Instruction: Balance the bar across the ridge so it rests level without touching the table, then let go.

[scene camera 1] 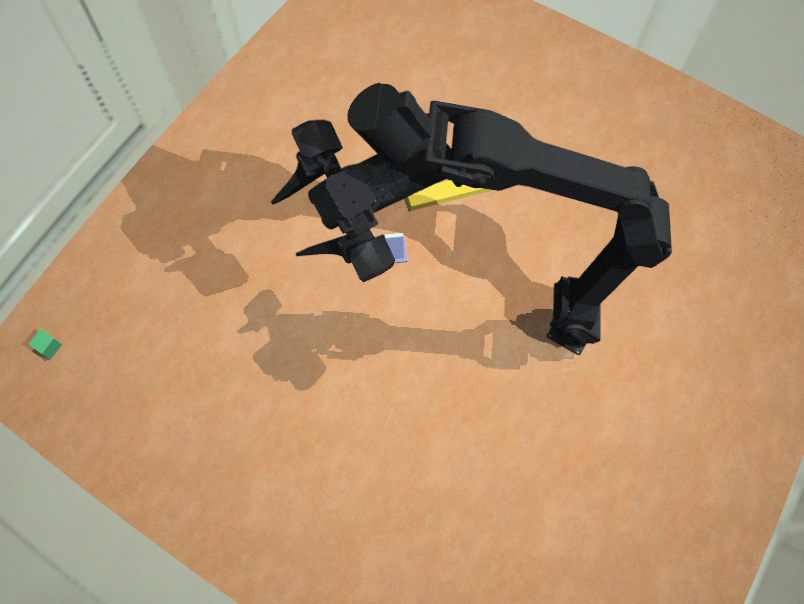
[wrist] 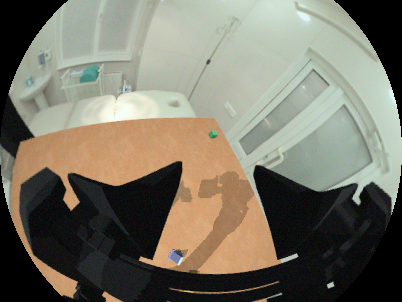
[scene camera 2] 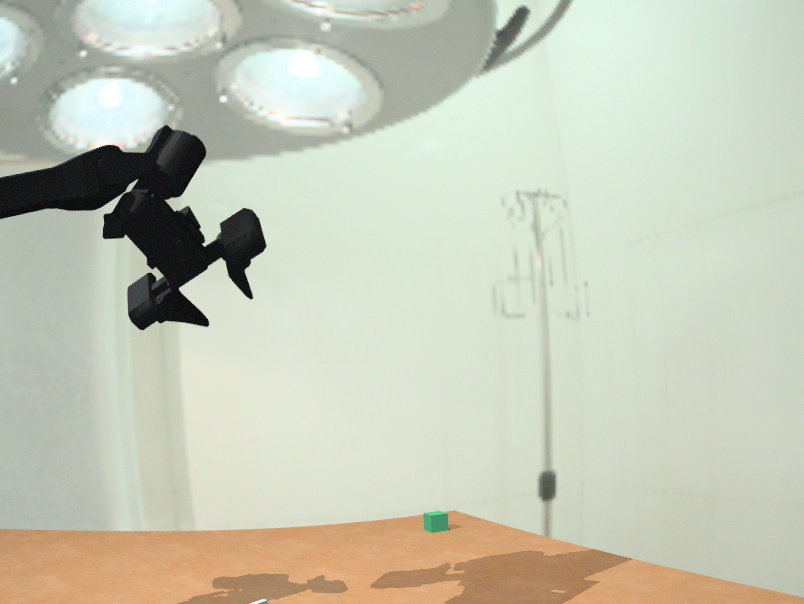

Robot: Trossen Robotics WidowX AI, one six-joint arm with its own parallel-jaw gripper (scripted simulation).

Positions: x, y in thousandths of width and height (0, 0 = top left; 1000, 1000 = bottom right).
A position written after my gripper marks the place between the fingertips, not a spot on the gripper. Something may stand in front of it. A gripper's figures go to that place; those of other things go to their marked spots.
My gripper (scene camera 1: 355, 378): 83 cm from the lens. A yellow bar (scene camera 1: 557, 317): 125 cm from the lens.
